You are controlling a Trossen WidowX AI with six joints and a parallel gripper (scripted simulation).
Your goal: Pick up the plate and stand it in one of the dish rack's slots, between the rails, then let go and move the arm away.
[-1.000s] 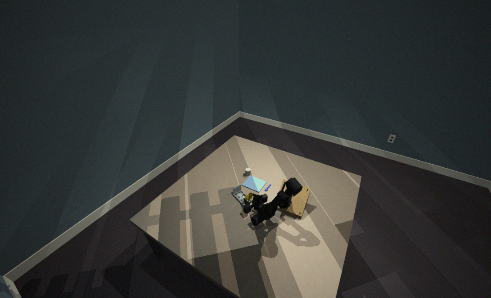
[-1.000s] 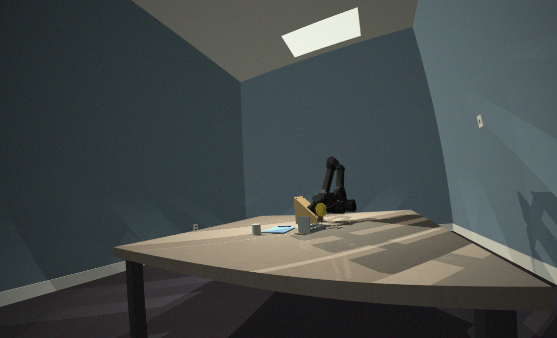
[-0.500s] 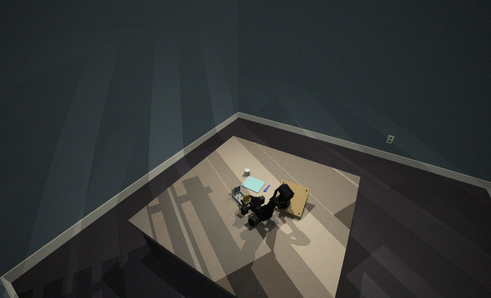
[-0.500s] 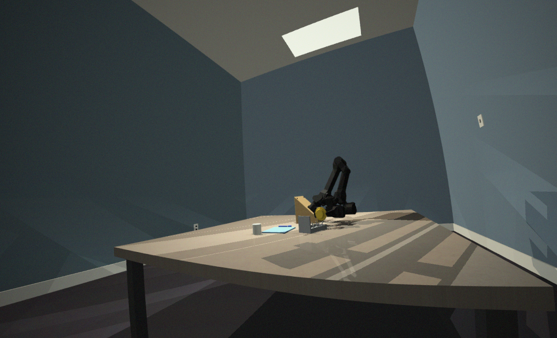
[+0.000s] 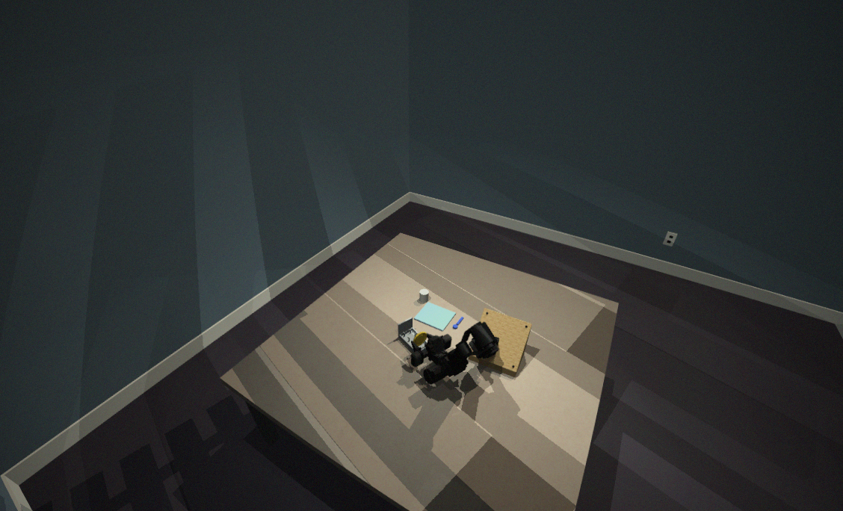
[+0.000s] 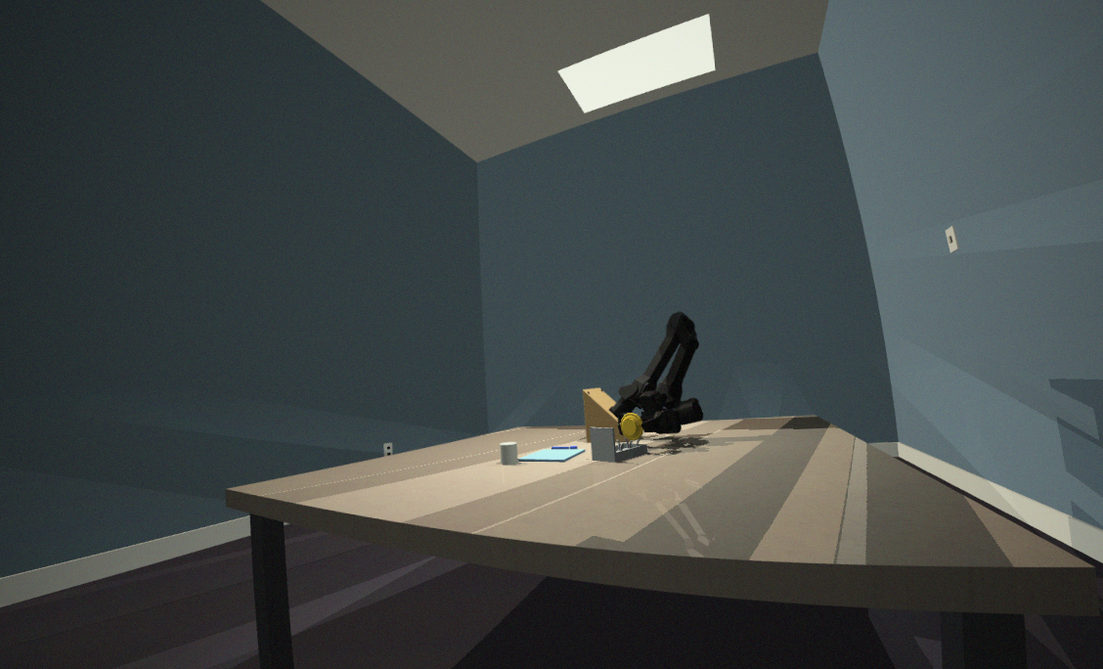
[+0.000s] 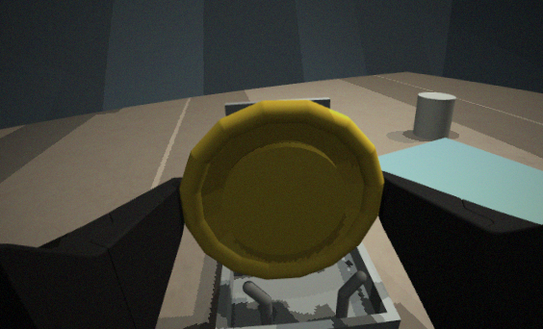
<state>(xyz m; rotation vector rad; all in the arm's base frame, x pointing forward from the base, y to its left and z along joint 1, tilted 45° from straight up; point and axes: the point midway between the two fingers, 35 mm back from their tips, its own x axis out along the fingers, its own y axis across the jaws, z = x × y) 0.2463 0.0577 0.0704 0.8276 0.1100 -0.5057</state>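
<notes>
My gripper tip is now 5 cm above the grey dish rack, 3 cm to the left of it and 3 cm short of it. Also, from my gripper tip: white cup 30 cm to the right, 10 cm ahead, 5 cm below; then blue spoon 20 cm to the right, 10 cm behind, 7 cm below; then yellow plate 1 cm behind.
</notes>
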